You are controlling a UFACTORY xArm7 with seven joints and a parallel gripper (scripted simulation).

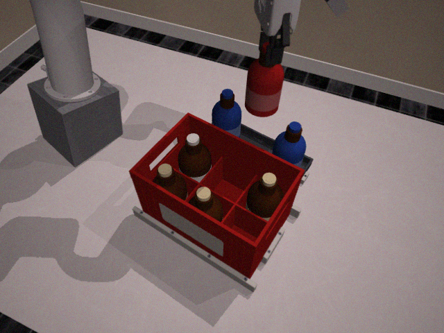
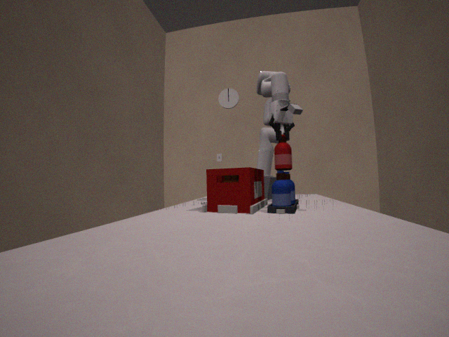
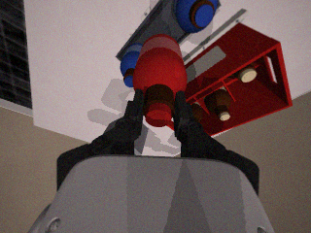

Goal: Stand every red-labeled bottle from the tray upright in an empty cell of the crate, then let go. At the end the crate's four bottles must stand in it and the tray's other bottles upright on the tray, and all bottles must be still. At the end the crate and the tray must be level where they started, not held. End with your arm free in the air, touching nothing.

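Now: the red-labeled bottle 7 cm below my hand. From my hand the other things lie so: red crate (1 cm ahead, 21 cm to the right, 23 cm below); dark tray (30 cm below).
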